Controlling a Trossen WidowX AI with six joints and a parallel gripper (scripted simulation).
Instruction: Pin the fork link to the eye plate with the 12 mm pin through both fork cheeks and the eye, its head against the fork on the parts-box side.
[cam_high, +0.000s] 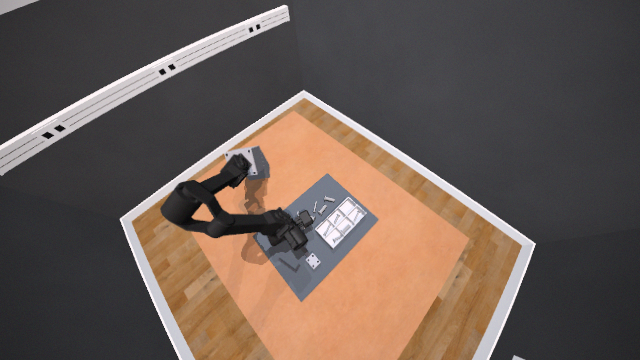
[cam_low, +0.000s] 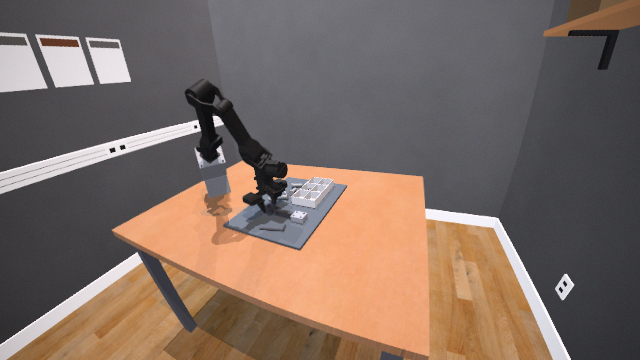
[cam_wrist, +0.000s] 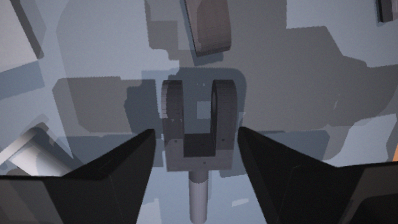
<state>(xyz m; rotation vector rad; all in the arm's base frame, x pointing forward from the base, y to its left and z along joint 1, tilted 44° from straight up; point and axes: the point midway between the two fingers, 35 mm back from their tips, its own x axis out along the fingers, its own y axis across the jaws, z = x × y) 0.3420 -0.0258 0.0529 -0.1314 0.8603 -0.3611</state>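
Now: the dark fork link 3 cm below my hand. The rest, counted from my hand: grey mat (8 cm to the left, 7 cm ahead, 4 cm below); then thick headed pin (10 cm to the left, 3 cm below, 1 cm ahead); then dark flat bar (7 cm ahead, 3 cm below, 2 cm to the right).
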